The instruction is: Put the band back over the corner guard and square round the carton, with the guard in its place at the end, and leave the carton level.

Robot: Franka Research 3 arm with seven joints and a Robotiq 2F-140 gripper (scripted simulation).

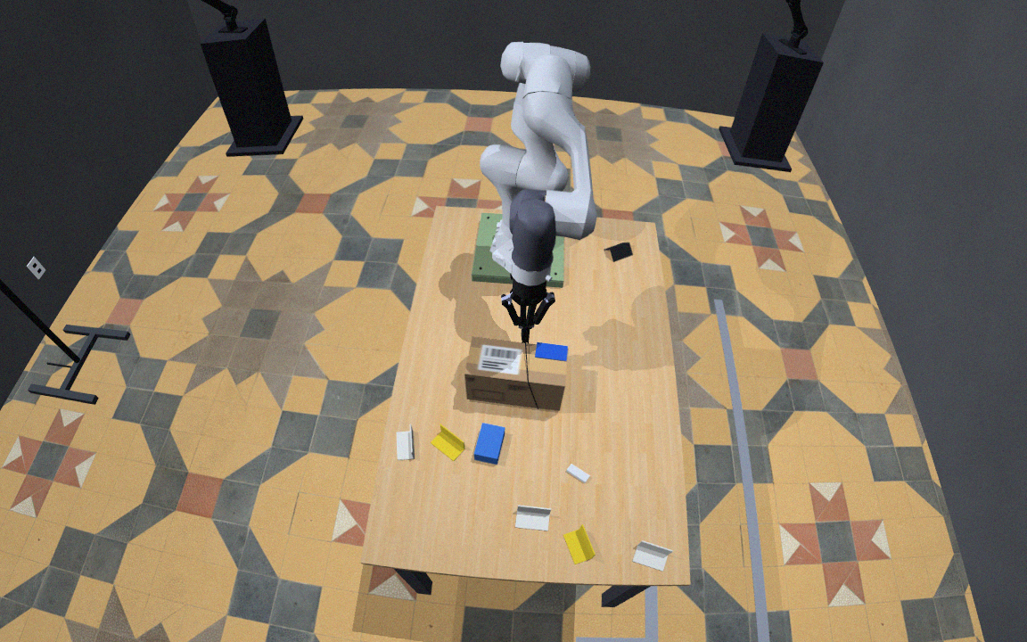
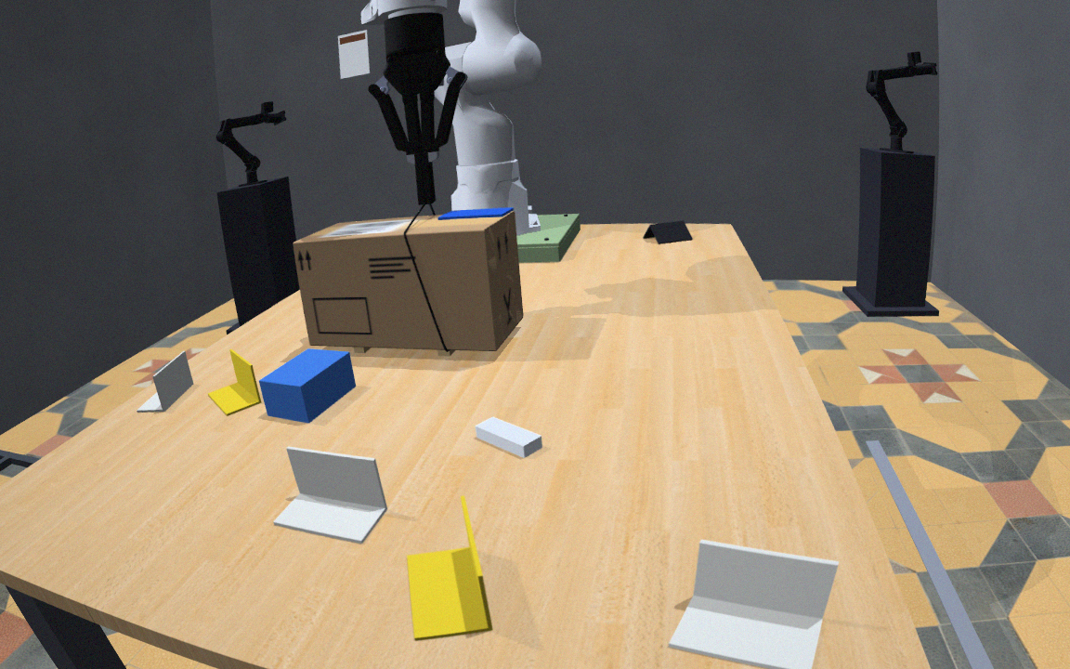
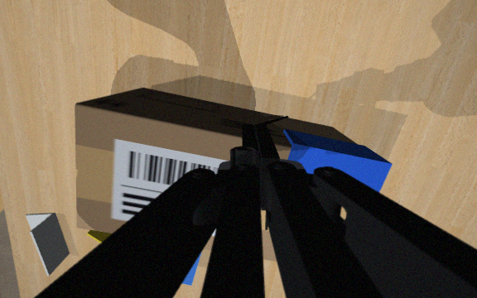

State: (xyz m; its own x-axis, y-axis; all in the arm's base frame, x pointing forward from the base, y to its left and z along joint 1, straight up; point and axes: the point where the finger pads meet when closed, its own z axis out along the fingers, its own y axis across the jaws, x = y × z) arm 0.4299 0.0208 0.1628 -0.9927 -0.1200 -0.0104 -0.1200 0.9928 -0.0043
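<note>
Right now the blue corner guard is 7 cm to the left of my hand, 6 cm below it and 2 cm ahead of it. Round my hand: brown carton (12 cm below, 6 cm ahead, 2 cm to the right); then blue block (23 cm ahead, 18 cm below, 8 cm to the right); then yellow angle (23 cm ahead, 18 cm to the right, 18 cm below).
</note>
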